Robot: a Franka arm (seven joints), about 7 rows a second.
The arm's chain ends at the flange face. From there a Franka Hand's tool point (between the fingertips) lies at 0.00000 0.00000 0.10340 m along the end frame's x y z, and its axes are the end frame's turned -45 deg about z.
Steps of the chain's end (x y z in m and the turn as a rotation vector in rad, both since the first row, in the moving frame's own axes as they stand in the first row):
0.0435 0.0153 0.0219 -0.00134 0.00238 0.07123
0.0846 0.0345 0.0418 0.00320 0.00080 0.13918
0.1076 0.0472 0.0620 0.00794 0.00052 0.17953
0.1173 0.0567 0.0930 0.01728 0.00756 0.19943
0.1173 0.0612 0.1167 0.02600 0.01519 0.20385
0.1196 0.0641 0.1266 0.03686 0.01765 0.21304
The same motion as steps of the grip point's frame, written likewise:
0.0200 0.0419 0.0219 -0.00263 0.00074 0.07123
0.0357 0.0841 0.0418 0.00170 0.00283 0.13918
0.0434 0.1090 0.0620 0.00525 0.00598 0.17953
0.0447 0.1225 0.0930 0.00687 0.01756 0.19943
0.0427 0.1257 0.1167 0.00764 0.02913 0.20385
0.0433 0.1289 0.1265 0.01358 0.03854 0.21304

